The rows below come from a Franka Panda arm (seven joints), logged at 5 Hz.
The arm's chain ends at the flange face. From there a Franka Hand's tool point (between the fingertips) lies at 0.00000 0.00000 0.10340 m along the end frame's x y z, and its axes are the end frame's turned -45 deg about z.
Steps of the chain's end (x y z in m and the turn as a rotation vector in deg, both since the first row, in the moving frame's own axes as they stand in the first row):
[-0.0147, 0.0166, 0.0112, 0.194, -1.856, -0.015]
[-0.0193, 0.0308, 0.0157, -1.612, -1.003, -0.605]
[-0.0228, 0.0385, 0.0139, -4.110, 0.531, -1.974]
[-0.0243, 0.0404, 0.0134, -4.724, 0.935, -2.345]
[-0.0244, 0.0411, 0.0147, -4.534, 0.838, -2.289]
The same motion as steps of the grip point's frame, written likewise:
[-0.0243, -0.0013, 0.0111, 1.450, -1.175, -0.015]
[-0.0388, 0.0089, 0.0156, -0.431, -1.849, -0.605]
[-0.0478, 0.0171, 0.0136, -3.282, -2.531, -1.974]
[-0.0504, 0.0187, 0.0130, -4.002, -2.679, -2.345]
[-0.0509, 0.0187, 0.0144, -3.799, -2.613, -2.289]

